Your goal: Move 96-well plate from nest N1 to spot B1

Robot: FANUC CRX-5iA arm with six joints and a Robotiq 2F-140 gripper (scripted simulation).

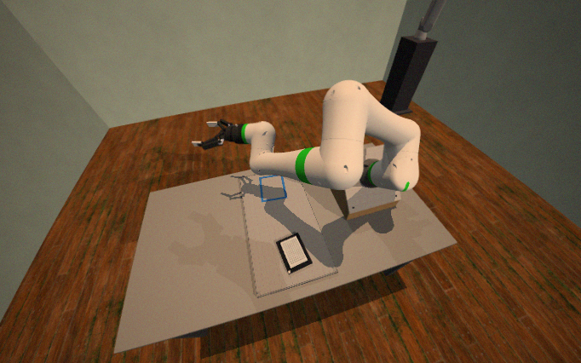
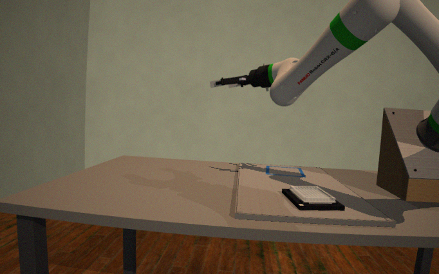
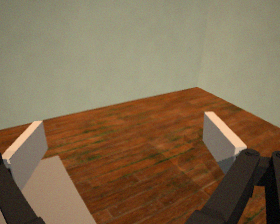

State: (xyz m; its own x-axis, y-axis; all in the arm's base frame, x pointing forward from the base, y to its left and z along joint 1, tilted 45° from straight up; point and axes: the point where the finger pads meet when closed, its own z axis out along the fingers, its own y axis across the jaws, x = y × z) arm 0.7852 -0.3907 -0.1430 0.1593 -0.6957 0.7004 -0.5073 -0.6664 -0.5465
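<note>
Now: hand 300 mm past the white 96-well plate, 580 mm to the right of it and 340 mm above it. Round my hand: black plate nest N1: 300 mm behind, 580 mm to the left, 350 mm below.
</note>
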